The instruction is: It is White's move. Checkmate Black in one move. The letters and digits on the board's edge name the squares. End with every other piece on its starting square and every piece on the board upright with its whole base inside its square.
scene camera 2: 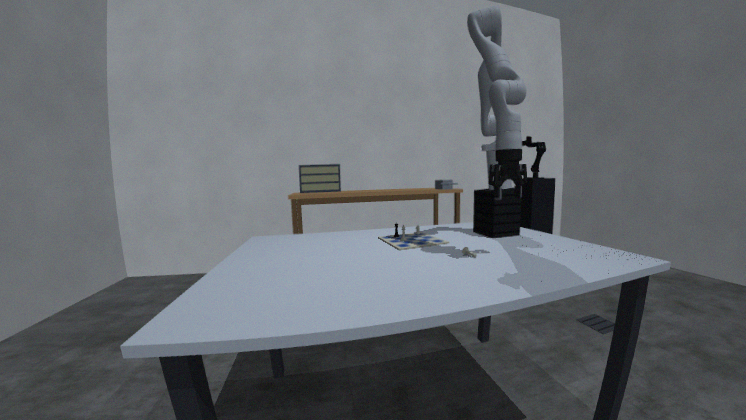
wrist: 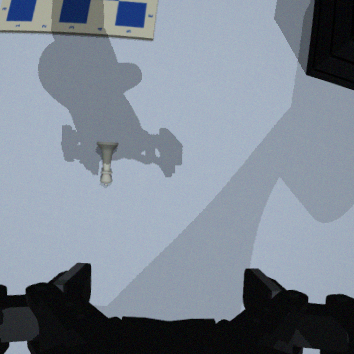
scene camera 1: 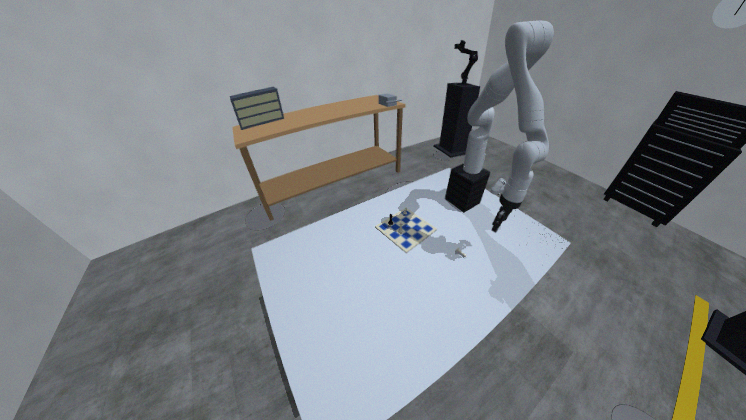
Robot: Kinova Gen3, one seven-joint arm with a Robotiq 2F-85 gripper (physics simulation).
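A white chess piece lies on its side on the table, off the board, its base towards the board and its head away. The blue and cream board shows in part in the wrist view. On it stand a black piece, a white piece close by, and another white piece at the back. Their exact squares are too small to read. My gripper is open and empty, above the table, beside the fallen piece and clear of it.
The white table carries my arm's black base block, to the right of the board. A wooden bench stands behind the table. The arm's shadow falls across the table and part of the board.
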